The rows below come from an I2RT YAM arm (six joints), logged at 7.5 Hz.
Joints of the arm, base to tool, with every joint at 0 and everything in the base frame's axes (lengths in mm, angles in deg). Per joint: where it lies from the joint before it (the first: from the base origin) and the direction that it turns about. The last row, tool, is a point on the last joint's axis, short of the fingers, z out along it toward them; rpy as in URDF.
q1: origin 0 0 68 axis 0 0 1
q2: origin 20 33.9 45.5 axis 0 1 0
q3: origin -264 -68.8 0 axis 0 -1 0
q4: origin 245 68.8 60 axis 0 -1 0
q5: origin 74 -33.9 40.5 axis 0 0 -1
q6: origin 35.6 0 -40.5 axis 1 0 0
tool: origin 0 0 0 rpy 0 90 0
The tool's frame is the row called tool.
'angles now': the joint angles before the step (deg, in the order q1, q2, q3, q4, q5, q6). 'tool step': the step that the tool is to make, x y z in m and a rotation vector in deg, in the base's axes. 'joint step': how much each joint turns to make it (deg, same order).
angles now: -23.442 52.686 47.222 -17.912 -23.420 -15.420
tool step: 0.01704 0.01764 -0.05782 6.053 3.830 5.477
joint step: 5.815 3.540 -10.339 9.988 -1.551 4.437
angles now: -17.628 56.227 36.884 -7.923 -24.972 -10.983
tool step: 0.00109 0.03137 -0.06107 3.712 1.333 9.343
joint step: 7.694 3.563 -12.458 14.906 -2.994 2.383
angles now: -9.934 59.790 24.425 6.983 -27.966 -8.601
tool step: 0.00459 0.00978 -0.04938 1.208 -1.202 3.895
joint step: 2.471 11.540 -8.196 21.048 -1.901 0.634
